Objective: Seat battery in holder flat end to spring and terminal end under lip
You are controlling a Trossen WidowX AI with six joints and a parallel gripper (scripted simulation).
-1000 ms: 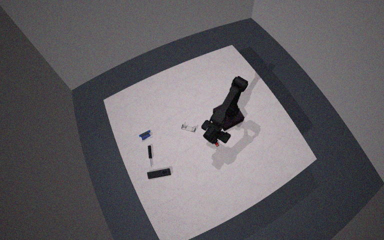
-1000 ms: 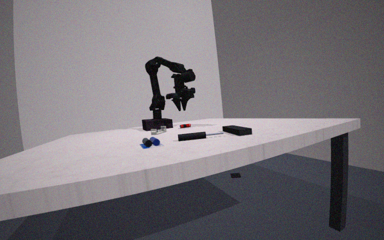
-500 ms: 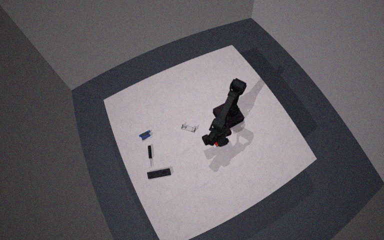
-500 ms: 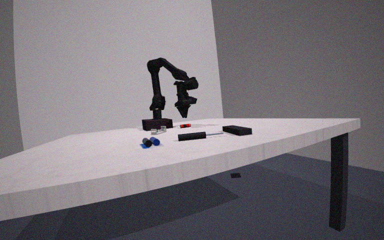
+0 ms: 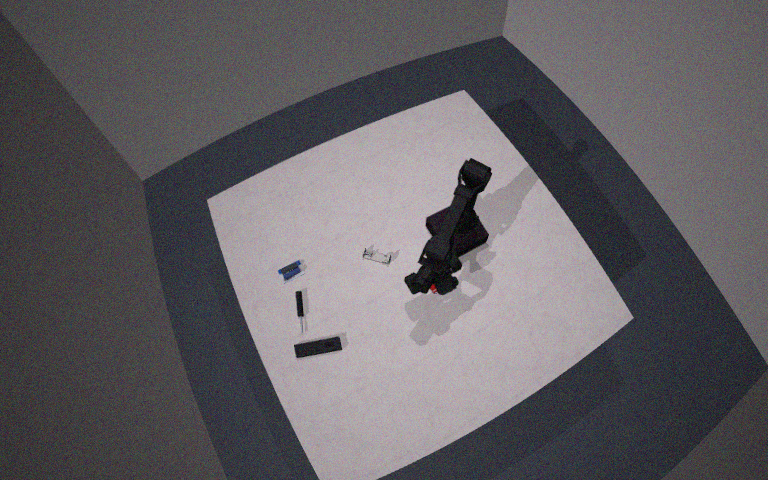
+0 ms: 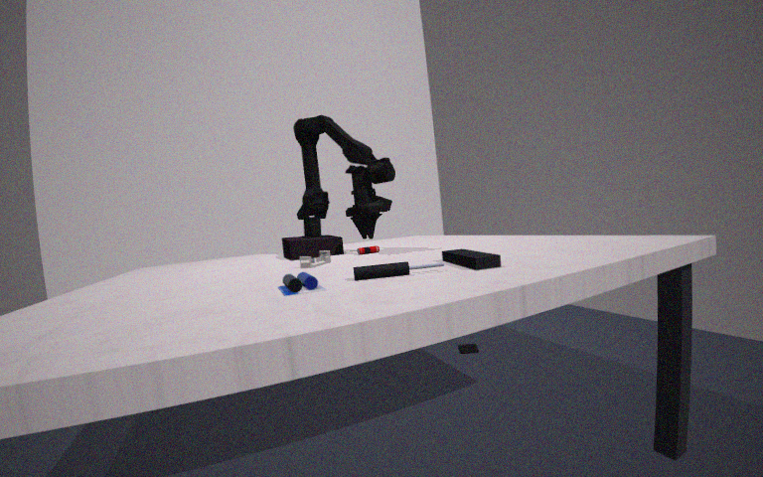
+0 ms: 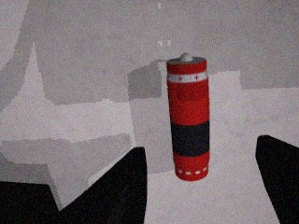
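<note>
The battery is 3 cm below my gripper tip. Also, from my gripper tip: black-handled screwdriver (45 cm ahead, 13 cm to the right, 3 cm below); then flat black box (45 cm ahead, 3 cm below).
</note>
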